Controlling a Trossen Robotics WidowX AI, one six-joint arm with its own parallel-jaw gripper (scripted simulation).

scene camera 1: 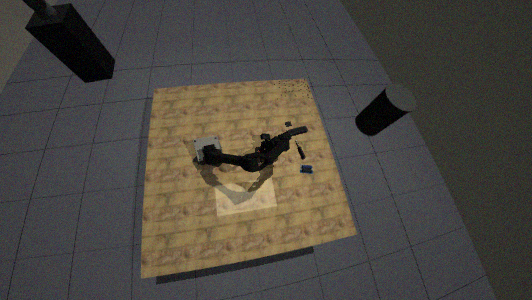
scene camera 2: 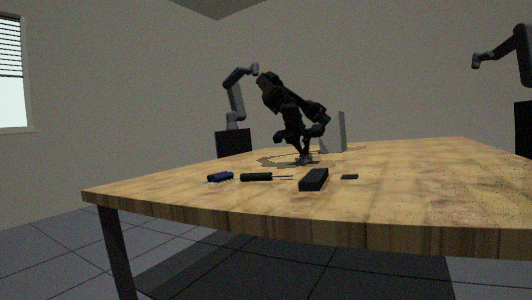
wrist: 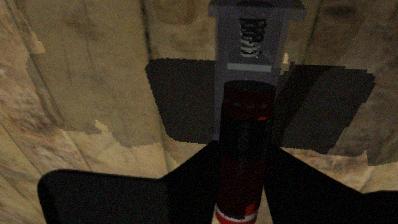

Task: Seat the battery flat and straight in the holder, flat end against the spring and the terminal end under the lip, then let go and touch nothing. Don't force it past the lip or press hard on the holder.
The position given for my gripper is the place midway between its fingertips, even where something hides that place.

Observation:
I see my gripper (scene camera 2: pixel 304 153).
My gripper also shows in the wrist view (wrist: pixel 241 150).

